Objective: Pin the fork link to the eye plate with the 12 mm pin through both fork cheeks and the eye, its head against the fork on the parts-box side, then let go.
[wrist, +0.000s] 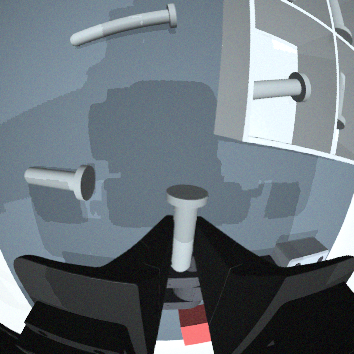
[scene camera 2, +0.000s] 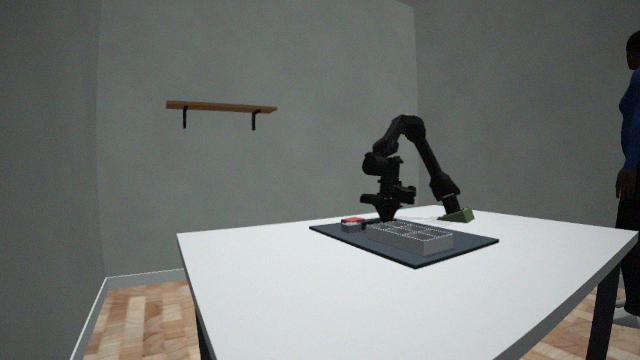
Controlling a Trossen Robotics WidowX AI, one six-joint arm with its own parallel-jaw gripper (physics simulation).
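Where they show: gripper, fingertip midpoint: (wrist: 182, 222); arm's base, origin of the base link: (scene camera 2: 453, 212).
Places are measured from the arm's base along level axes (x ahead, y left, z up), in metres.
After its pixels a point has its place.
My gripper (scene camera 2: 386, 219) @(y -0.056, x 0.356, z -0.008 m) (wrist: 182, 222) @(y -0.056, x 0.356, z -0.008 m) is shut on a grey headed pin (wrist: 185, 227) @(y -0.051, x 0.356, z 0.005 m). The pin's round head stands out beyond the fingertips and its shank runs back between the fingers. Grey layered parts (wrist: 182, 295) @(y -0.108, x 0.349, z 0.006 m) show behind the pin's end between the fingers; they look like the fork link and eye plate, largely hidden by the fingers. Whether the pin touches them I cannot tell. The grey parts box (scene camera 2: 435, 246) @(y 0.184, x 0.480, z 0.000 m) (wrist: 232, 75) @(y 0.017, x 0.382, z 0.004 m) stands beside the gripper, at the upper right of the wrist view.
A straight headed pin (wrist: 52, 178) @(y -0.022, x 0.290, z -0.004 m) and a bent one (wrist: 122, 24) @(y 0.051, x 0.335, z -0.007 m) lie on the dark mat (scene camera 2: 470, 242) @(y 0.209, x 0.336, z -0.016 m) (wrist: 150, 125) @(y -0.003, x 0.344, z -0.016 m). Another pin (wrist: 280, 88) @(y 0.014, x 0.412, z -0.001 m) lies in the box. A red block (scene camera 2: 352, 220) @(y -0.160, x 0.402, z 0.005 m) (wrist: 195, 327) @(y -0.160, x 0.359, z 0.005 m) and a grey block (scene camera 2: 352, 228) @(y -0.100, x 0.463, z -0.003 m) (wrist: 302, 250) @(y -0.097, x 0.447, z 0.001 m) are near the gripper.
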